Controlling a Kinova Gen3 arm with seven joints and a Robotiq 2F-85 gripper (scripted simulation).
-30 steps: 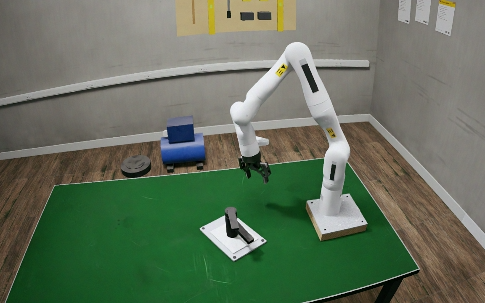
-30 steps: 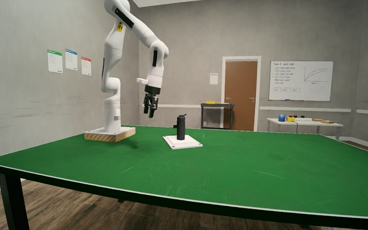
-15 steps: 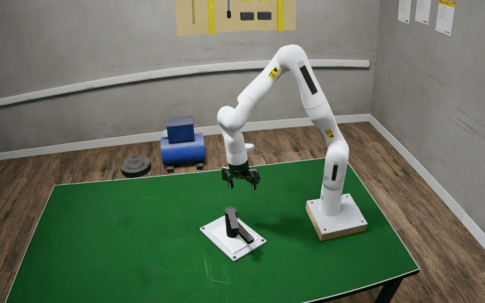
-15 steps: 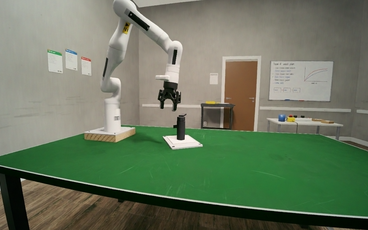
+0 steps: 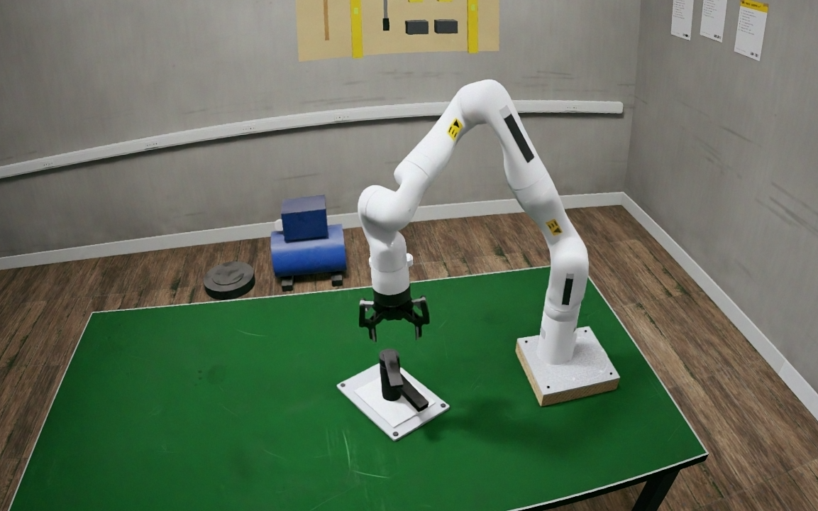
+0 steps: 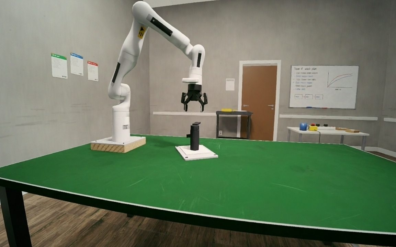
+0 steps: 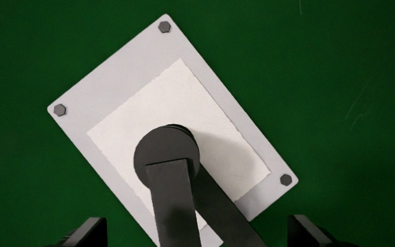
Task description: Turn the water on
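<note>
Right now the lever is 10 mm ahead of my hand, 30 mm to the left of it and 70 mm below it. From my hand the other things lie so: bolted plate: 20 mm ahead, 30 mm to the right, 220 mm below; tap: 10 mm ahead, 130 mm below.
</note>
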